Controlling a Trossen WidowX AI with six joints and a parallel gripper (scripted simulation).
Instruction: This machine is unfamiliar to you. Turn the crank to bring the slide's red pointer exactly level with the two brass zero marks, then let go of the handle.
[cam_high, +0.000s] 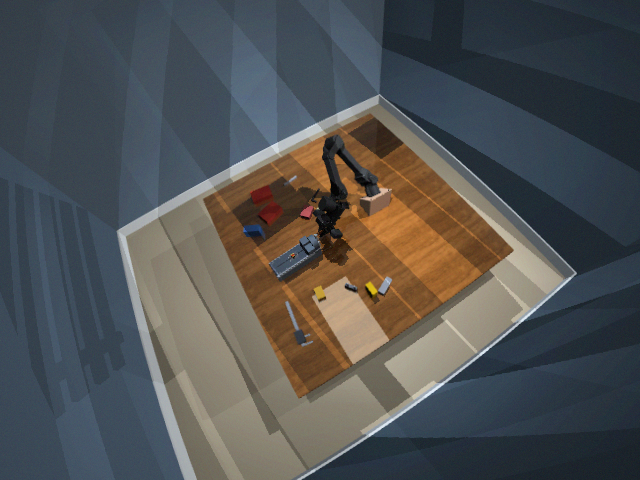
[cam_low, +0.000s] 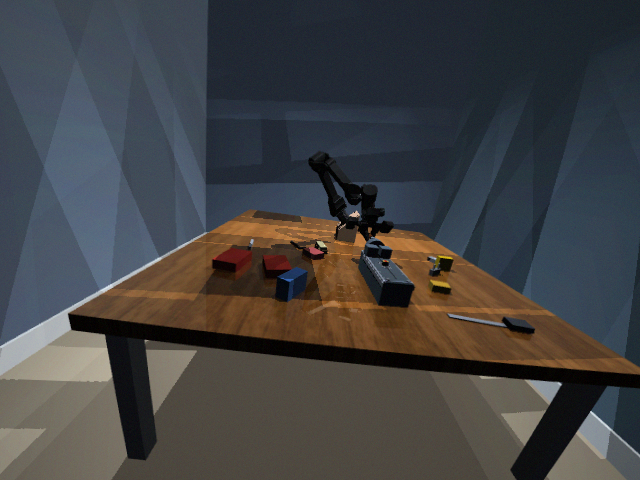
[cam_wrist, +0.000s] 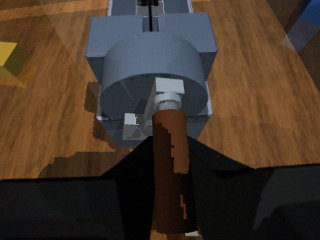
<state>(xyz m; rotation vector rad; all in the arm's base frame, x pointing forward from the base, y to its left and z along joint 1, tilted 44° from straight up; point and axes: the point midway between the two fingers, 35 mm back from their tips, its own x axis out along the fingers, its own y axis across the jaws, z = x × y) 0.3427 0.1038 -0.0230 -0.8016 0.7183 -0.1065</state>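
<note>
My gripper tip is now 20 mm below the brown crank handle and 20 mm past it. Round my gripper tip: pink block 220 mm to the right, 80 mm below, 10 mm behind; then ochre block 250 mm to the left, 120 mm ahead, 80 mm below; then red pointer 160 mm ahead, 40 mm to the left, 10 mm below.
</note>
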